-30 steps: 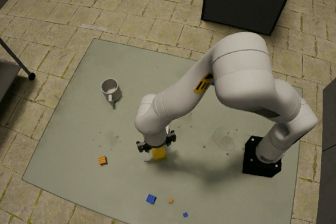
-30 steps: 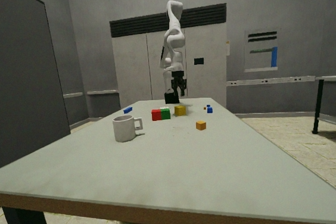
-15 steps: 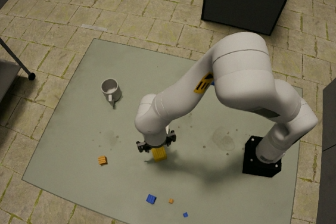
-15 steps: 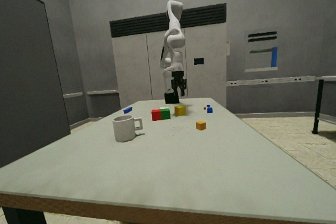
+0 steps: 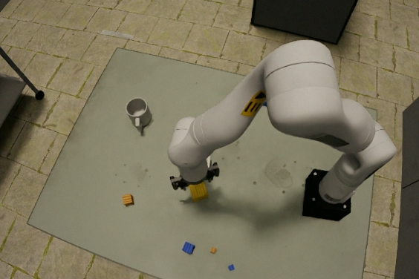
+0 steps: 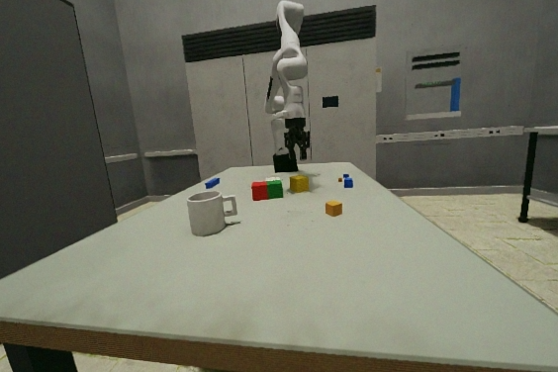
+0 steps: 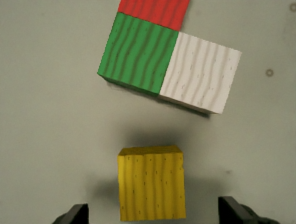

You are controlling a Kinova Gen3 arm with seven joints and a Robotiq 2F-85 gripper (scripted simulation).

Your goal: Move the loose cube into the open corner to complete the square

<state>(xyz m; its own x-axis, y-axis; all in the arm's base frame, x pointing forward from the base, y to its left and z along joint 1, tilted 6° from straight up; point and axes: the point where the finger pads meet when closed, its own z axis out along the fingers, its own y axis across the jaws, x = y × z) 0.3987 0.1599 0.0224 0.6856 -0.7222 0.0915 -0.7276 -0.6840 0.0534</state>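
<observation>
The yellow cube lies 10 cm below my hand. Also, from my hand: green cube (8 cm ahead, 7 cm to the right, 10 cm below); then white cube (3 cm ahead, 9 cm to the right, 10 cm below); then red cube (10 cm ahead, 12 cm to the right, 10 cm below).
</observation>
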